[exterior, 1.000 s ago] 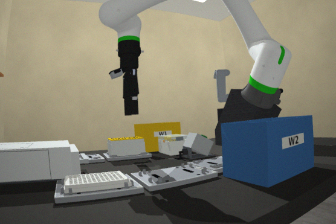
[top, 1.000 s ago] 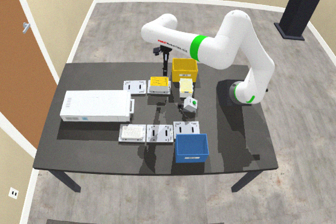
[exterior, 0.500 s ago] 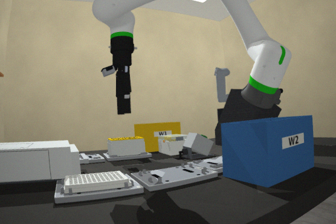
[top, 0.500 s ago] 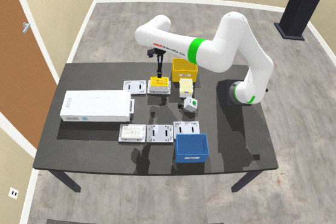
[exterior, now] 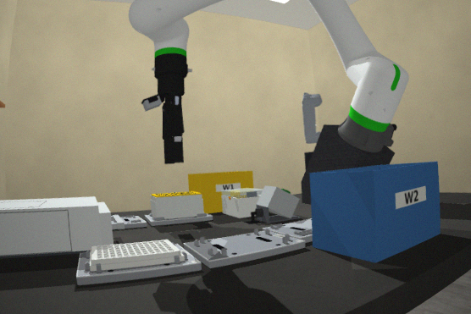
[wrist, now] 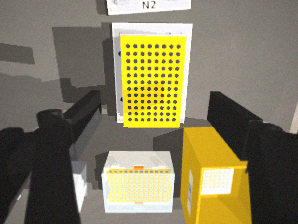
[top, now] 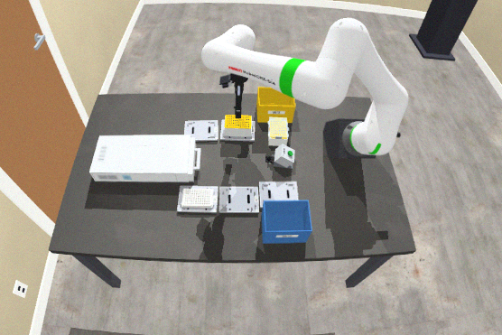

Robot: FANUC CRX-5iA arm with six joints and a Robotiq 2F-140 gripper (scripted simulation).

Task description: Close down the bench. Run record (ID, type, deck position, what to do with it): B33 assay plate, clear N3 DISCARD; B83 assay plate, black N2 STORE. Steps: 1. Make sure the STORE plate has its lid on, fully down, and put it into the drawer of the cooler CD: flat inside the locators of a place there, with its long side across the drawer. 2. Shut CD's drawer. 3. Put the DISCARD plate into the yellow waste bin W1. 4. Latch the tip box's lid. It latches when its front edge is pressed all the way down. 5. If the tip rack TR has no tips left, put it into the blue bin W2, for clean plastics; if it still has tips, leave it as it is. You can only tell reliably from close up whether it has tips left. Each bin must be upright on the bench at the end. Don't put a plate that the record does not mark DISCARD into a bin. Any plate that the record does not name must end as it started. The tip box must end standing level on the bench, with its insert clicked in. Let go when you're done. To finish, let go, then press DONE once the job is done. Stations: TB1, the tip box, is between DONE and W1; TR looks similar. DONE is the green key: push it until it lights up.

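My gripper is now 130 mm above the tip rack TR, 10 mm to the left of it and 10 mm past it. From my hand the other things lie so: clear tip box lid: 190 mm behind, 120 mm below, 30 mm to the left; then yellow tip box insert: 190 mm behind, 130 mm below, 30 mm to the left; then tip box TB1: 190 mm behind, 140 mm below, 30 mm to the left.
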